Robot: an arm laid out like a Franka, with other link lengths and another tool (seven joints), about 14 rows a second.
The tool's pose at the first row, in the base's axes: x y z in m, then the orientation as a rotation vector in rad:
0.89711, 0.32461, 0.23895, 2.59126, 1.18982, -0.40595
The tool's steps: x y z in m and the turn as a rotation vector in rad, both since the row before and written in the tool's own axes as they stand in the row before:
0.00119, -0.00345, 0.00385, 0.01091, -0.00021, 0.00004
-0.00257, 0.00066, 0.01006, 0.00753, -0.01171, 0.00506
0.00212, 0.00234, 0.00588, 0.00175, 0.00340, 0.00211
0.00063, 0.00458, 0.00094, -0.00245, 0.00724, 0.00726
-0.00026, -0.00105, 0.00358, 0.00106, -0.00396, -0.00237
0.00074, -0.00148, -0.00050, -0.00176, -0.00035, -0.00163
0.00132, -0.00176, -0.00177, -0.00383, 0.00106, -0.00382
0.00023, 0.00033, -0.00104, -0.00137, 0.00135, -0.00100
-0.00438, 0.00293, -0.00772, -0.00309, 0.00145, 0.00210
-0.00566, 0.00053, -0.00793, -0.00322, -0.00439, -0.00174
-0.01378, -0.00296, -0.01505, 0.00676, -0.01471, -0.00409
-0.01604, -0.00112, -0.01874, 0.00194, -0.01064, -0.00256
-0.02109, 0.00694, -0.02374, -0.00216, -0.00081, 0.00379
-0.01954, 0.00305, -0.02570, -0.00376, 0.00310, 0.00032
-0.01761, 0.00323, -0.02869, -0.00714, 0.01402, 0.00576
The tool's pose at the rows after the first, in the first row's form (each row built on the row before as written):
0.89466, 0.32628, 0.23455, 2.60039, 1.19076, -0.41383
0.89204, 0.32065, 0.22620, 2.60319, 1.18086, -0.43275
0.89419, 0.31859, 0.22023, 2.60744, 1.17924, -0.42929
0.89791, 0.31576, 0.21960, 2.61255, 1.17148, -0.41705
0.89639, 0.31506, 0.21626, 2.61030, 1.17354, -0.42323
0.89582, 0.31669, 0.21630, 2.60785, 1.17548, -0.42277
0.89560, 0.31933, 0.21728, 2.60331, 1.18064, -0.41954
0.89616, 0.31963, 0.21820, 2.60235, 1.18230, -0.41709
0.89682, 0.31738, 0.22725, 2.60149, 1.17964, -0.41270
0.89484, 0.31586, 0.23668, 2.59569, 1.18027, -0.41631
0.88618, 0.31349, 0.25524, 2.59188, 1.18158, -0.44023
0.87841, 0.30983, 0.27839, 2.58673, 1.18171, -0.45535
0.87476, 0.29955, 0.30901, 2.58628, 1.17619, -0.45404
0.86934, 0.29360, 0.34042, 2.58487, 1.17650, -0.44749
0.86562, 0.28992, 0.37383, 2.58879, 1.17280, -0.42386

